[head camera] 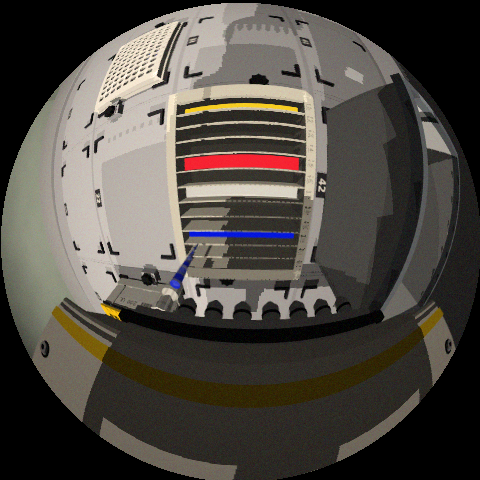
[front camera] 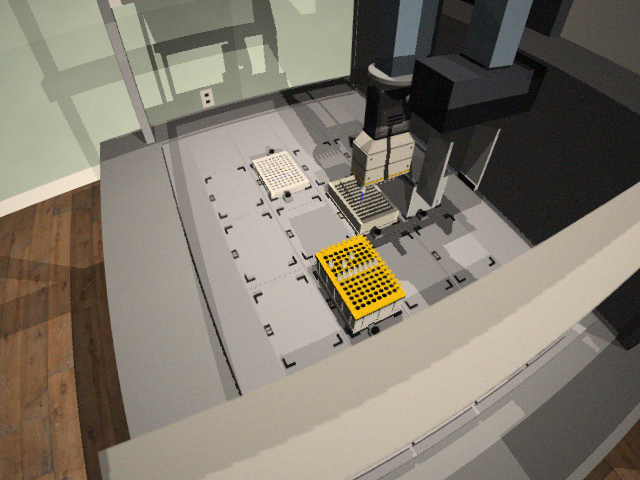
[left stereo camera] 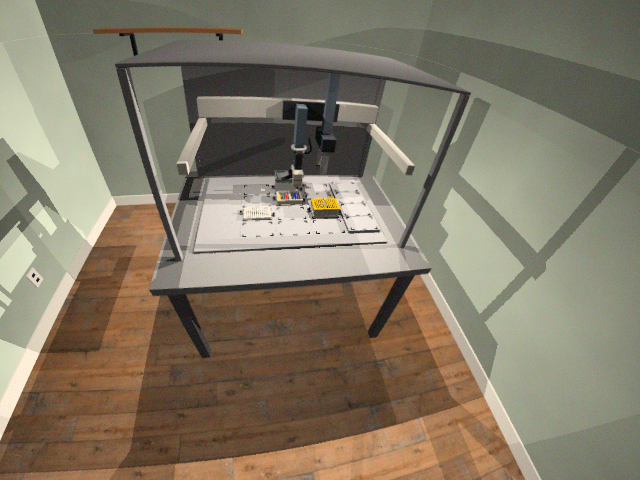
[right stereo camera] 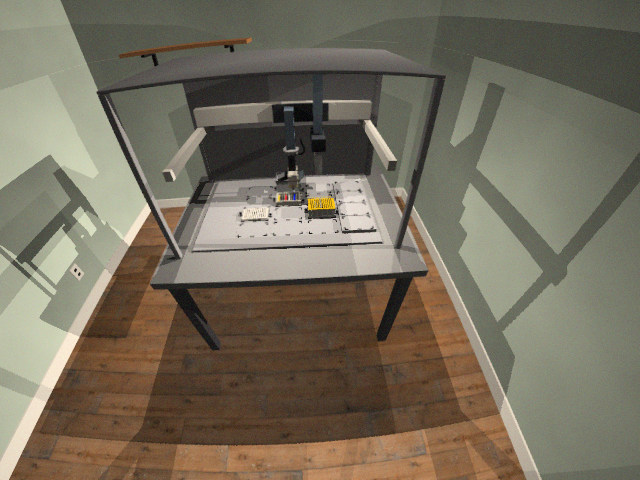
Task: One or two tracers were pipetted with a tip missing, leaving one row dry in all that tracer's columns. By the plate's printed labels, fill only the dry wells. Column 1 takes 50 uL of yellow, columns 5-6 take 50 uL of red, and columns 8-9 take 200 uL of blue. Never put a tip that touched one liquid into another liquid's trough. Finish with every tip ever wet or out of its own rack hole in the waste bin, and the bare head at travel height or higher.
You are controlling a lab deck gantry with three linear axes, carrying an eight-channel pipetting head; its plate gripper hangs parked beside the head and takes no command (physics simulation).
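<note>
The pipetting head (front camera: 385,157) is over the trough reservoir (front camera: 379,222) (head camera: 172,150). One tip (front camera: 362,197) (head camera: 184,274) on its end channel holds blue liquid; the other visible nozzles (head camera: 270,309) are bare. The tip's end shows beside the blue trough (head camera: 241,235) in the head view; its exact height is unclear. Red (head camera: 242,162) and yellow (head camera: 242,106) troughs lie farther up. The white plate (front camera: 281,173) (head camera: 142,60) shows faint blue wells; its labels are unreadable. The yellow tip rack (front camera: 372,289) (left stereo camera: 325,206) holds several tips. My parked plate gripper (front camera: 450,192) is open, its paddles apart.
A white strip (head camera: 242,191) lies between the red and blue troughs. A grey box (left stereo camera: 282,175) stands behind the head; I cannot tell whether it is the waste bin. Black locating corners and clamps mark the deck. Posts (left stereo camera: 139,160) (right stereo camera: 423,160) frame the enclosure.
</note>
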